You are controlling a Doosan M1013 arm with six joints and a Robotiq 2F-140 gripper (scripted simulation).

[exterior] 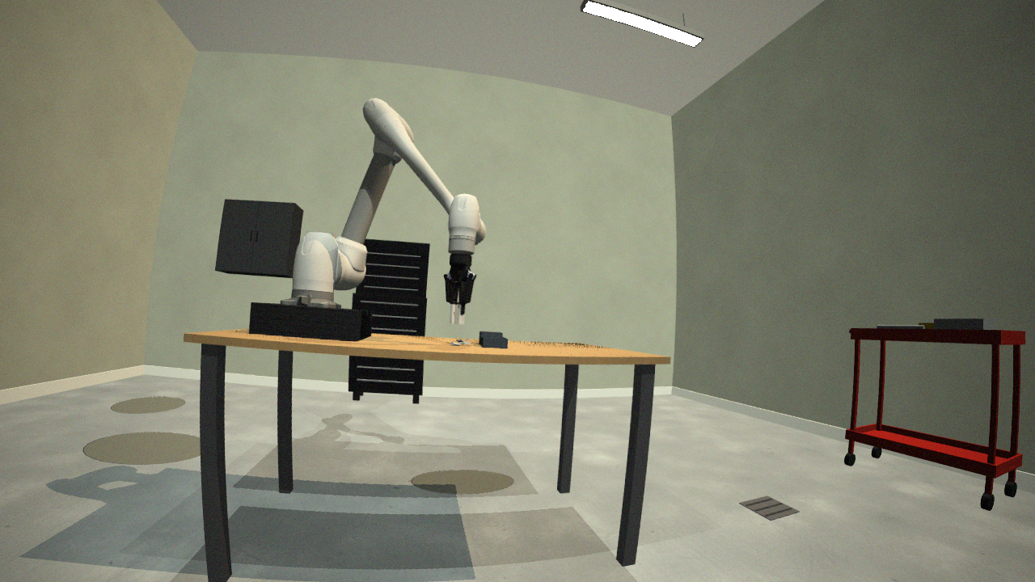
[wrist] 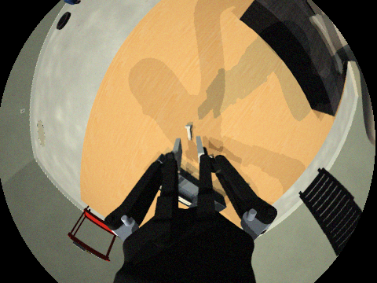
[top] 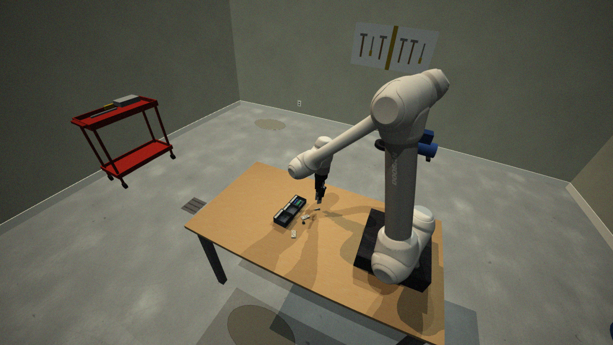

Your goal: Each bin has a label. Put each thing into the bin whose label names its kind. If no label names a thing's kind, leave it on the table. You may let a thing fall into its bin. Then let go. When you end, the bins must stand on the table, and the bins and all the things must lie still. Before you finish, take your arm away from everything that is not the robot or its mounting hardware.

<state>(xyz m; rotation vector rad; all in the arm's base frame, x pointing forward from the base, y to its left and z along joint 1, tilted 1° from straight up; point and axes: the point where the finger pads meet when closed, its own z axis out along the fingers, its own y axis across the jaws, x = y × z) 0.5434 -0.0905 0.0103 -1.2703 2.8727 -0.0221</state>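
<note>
My hand is 10 cm above the bolt. The rest, counted from my hand: domino 3 cm ahead, 10 cm to the left, 10 cm below; then green battery 12 cm ahead, 3 cm to the left, 9 cm below; then black nut 2 cm ahead, 14 cm to the left, 10 cm below.
</note>
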